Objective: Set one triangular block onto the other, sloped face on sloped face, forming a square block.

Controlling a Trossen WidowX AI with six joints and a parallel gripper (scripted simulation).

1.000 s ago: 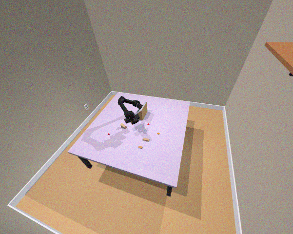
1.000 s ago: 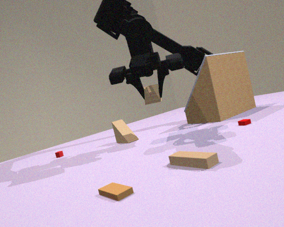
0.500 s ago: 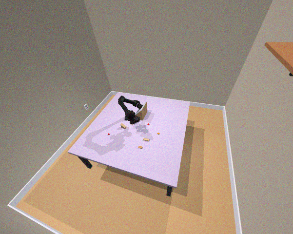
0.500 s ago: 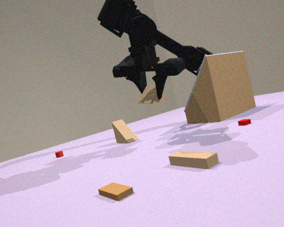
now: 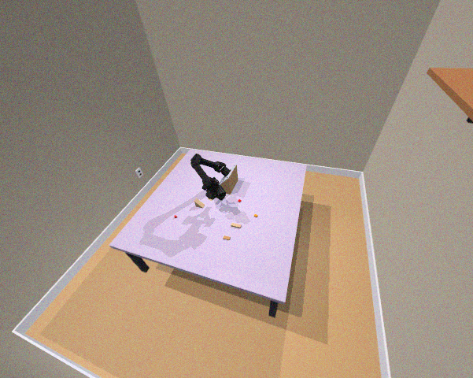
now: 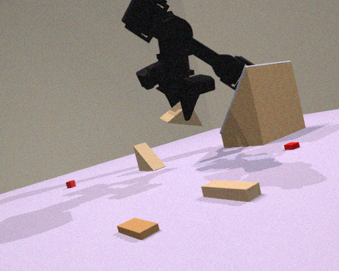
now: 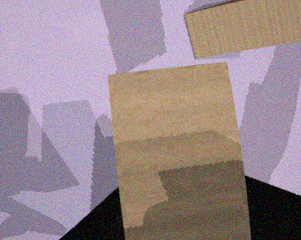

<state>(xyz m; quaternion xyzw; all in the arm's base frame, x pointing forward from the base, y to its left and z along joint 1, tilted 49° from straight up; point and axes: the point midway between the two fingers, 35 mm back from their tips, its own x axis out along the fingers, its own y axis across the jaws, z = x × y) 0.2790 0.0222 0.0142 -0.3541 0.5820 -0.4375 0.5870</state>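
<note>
My gripper tip is now 10 mm below the triangular wooden block. Also, from my gripper tip: flat tan block (130 mm ahead, 260 mm to the left, 100 mm below); then dark flat tile (250 mm ahead, 230 mm to the left, 100 mm below); then orange cube (10 mm behind, 360 mm to the left, 100 mm below).
</note>
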